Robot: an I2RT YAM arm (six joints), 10 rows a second.
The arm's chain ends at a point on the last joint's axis. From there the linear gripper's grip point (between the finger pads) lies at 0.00 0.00 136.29 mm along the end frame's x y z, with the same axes.
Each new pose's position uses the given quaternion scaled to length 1; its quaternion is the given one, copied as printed.
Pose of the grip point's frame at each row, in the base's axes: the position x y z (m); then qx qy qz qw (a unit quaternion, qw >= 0):
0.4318 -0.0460 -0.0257 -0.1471 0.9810 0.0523 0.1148
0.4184 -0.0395 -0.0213 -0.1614 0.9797 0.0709 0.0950
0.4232 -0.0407 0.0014 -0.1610 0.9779 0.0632 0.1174
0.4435 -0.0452 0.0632 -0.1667 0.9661 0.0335 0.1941
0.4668 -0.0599 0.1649 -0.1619 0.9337 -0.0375 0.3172
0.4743 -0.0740 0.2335 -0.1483 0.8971 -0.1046 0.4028
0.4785 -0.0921 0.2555 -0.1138 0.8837 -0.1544 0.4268
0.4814 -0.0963 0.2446 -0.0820 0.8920 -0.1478 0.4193
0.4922 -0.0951 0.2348 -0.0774 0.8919 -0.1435 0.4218
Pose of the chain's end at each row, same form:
0.4032 -0.0646 0.1063 -0.1471 0.9810 0.0523 0.1148
0.3961 -0.0626 0.1112 -0.1614 0.9797 0.0709 0.0950
0.3947 -0.0627 0.1328 -0.1610 0.9779 0.0632 0.1174
0.3939 -0.0628 0.1889 -0.1667 0.9661 0.0335 0.1941
0.3844 -0.0644 0.2734 -0.1619 0.9337 -0.0375 0.3172
0.3716 -0.0647 0.3226 -0.1483 0.8971 -0.1046 0.4028
0.3709 -0.0681 0.3356 -0.1138 0.8837 -0.1544 0.4268
0.3762 -0.0697 0.3270 -0.0820 0.8920 -0.1478 0.4193
0.3866 -0.0691 0.3170 -0.0774 0.8919 -0.1435 0.4218

